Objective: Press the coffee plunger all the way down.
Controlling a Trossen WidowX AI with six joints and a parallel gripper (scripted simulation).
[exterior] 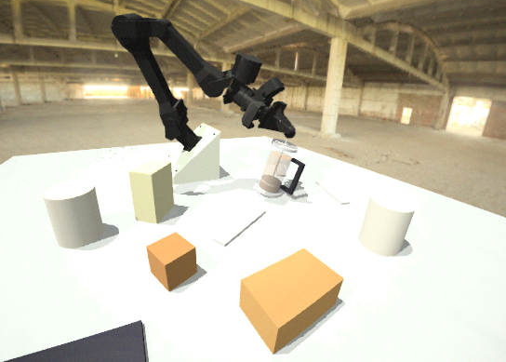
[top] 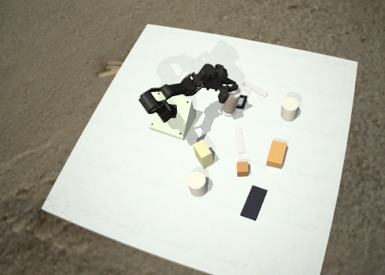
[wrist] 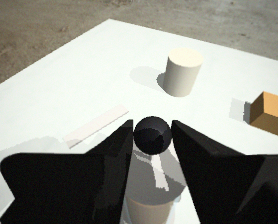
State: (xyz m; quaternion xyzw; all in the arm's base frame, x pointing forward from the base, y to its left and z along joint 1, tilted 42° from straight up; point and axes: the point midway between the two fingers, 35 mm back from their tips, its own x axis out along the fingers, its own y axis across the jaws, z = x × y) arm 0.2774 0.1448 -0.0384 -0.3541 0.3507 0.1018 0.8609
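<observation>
Right now the coffee press is 9 cm below my gripper tip, 1 cm to the right of it and 1 cm behind it. Round my gripper tip: orange block 24 cm ahead, 23 cm to the right, 15 cm below; pale yellow block 32 cm to the right, 12 cm below, 8 cm behind; dark flat plate 48 cm to the right, 19 cm ahead, 18 cm below.
</observation>
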